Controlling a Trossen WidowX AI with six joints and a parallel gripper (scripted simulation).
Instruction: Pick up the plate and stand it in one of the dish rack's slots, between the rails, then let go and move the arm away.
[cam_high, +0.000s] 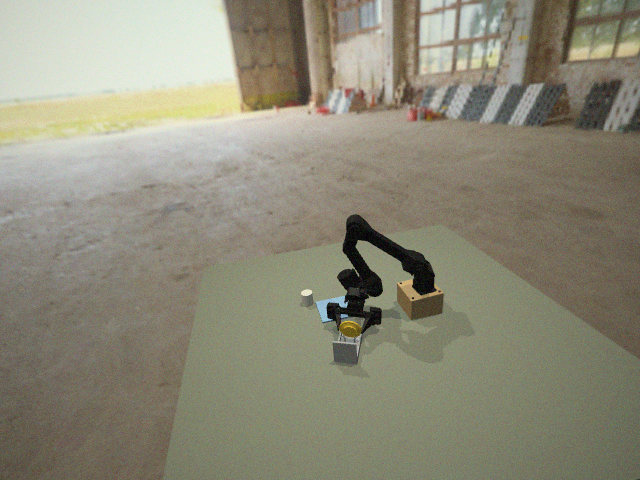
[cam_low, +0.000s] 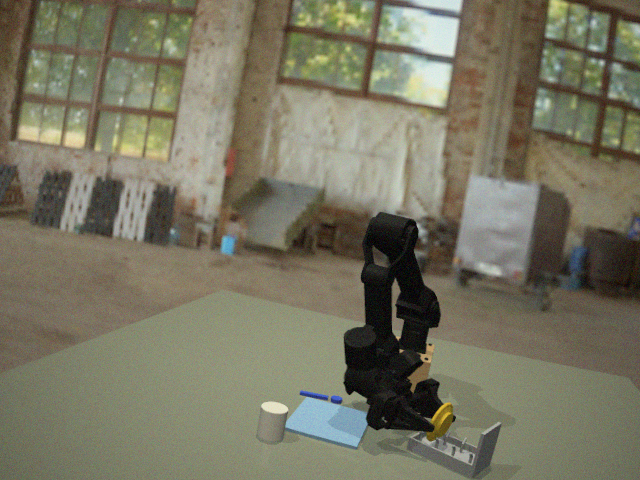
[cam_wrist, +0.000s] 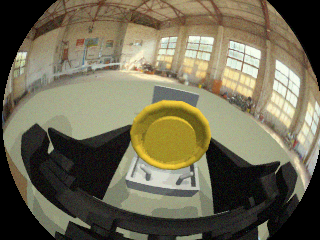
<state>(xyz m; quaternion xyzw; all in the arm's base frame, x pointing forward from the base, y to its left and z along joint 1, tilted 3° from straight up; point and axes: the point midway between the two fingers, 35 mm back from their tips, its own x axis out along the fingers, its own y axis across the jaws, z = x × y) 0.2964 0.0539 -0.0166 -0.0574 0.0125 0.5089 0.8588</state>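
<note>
The yellow plate is 10 mm to the right of my gripper tip. From my gripper tip the other things lie so: light blue mat: 20 mm behind, 200 mm to the right, 50 mm below; white cylinder: 80 mm ahead, 270 mm to the right, 30 mm below; grey dish rack: 10 mm ahead, 20 mm to the left, 30 mm below.
</note>
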